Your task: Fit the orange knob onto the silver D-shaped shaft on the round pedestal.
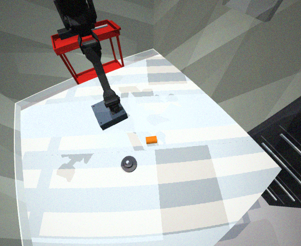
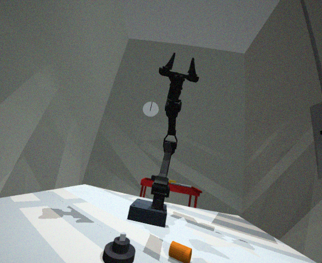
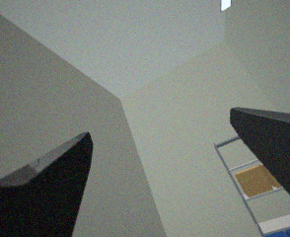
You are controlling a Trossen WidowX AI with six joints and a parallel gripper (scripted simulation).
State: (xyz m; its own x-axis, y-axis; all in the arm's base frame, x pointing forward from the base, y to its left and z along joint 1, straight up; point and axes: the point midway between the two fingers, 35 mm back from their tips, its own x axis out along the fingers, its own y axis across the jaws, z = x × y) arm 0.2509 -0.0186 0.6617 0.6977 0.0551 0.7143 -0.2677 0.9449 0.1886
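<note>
Now: the orange knob 20 mm ahead of my gripper tip, 100 mm to the left of it and 730 mm below it. The rest, counted from my gripper tip: round dark pedestal (50 mm ahead, 90 mm to the right, 720 mm below).
</note>
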